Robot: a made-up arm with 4 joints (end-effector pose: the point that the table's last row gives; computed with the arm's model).
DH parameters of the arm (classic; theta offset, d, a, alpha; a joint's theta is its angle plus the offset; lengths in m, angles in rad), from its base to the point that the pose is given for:
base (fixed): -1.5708 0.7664 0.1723 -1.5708
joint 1: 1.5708 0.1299 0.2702 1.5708
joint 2: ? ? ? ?
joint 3: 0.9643 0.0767 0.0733 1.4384
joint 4: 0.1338 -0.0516 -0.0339 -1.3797
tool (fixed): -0.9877 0.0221 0 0
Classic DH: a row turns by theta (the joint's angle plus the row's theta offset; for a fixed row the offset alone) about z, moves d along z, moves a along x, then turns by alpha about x.
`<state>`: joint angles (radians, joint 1 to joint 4).
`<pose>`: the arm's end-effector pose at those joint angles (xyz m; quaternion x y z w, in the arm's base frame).
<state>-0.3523 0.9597 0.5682 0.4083</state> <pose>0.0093 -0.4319 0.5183 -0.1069 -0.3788 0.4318 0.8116</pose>
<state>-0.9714 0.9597 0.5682 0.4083</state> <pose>0.0093 -0.5277 0.7150 -0.3491 -0.2292 0.5267 0.7404</pose>
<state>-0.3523 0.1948 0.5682 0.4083</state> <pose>0.0067 -0.3981 0.6103 0.0033 -0.0534 0.3336 0.9412</pose>
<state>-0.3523 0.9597 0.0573 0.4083</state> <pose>0.0250 -0.4094 0.5280 -0.0251 -0.5087 0.2293 0.8295</pose>
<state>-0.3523 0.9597 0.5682 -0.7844</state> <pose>-0.0189 -0.3969 0.5225 -0.5527 -0.2772 0.0639 0.7833</pose>
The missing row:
joint 2: 1.5452 0.2027 -0.0679 -1.713
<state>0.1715 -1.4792 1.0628 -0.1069</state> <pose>0.2094 -0.3236 0.6032 0.3536 0.6019 0.4463 0.5599</pose>
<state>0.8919 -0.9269 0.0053 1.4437</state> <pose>0.1091 -0.1033 0.5419 0.8472 0.0713 -0.1086 0.5151</pose>
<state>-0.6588 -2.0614 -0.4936 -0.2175</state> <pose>0.2302 -0.4346 0.6341 -0.3993 0.7785 -0.3392 0.3457</pose>
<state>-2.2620 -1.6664 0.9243 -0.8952</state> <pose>0.2476 -0.1935 0.9701 -0.4413 0.7850 -0.3939 0.1843</pose>
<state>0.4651 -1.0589 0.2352 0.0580</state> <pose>0.1510 -0.2322 0.5737 0.2804 0.4701 0.2039 0.8117</pose>
